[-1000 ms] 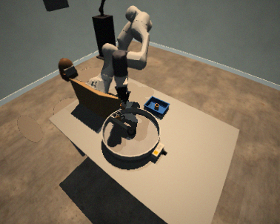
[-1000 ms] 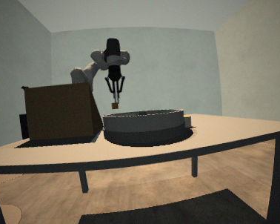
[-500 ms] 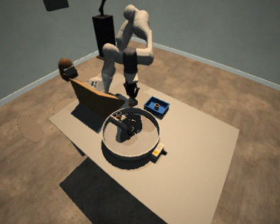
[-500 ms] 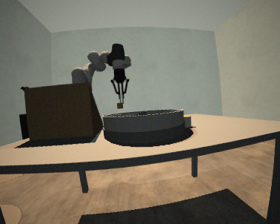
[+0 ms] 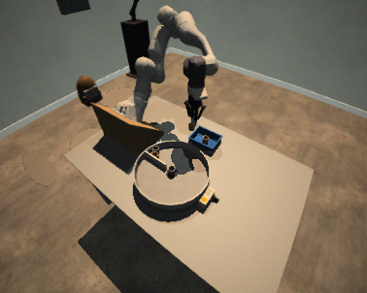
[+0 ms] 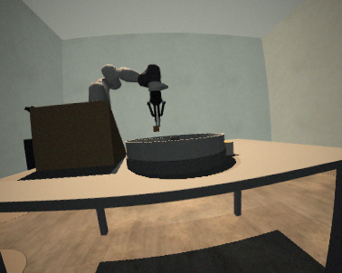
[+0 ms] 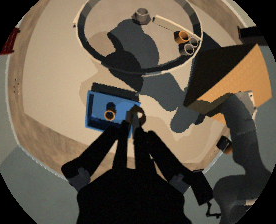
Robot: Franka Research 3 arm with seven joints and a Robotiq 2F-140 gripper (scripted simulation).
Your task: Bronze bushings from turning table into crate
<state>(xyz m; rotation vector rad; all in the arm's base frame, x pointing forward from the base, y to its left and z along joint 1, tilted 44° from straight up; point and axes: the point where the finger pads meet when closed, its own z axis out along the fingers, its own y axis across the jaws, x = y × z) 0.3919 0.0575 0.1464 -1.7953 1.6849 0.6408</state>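
Now: hand 170 mm above the blue crate, 70 mm short of it and 60 mm to the right of it. From my hand the other things lie so: round grey turning table (300 mm to the right, 140 mm below, 40 mm ahead).
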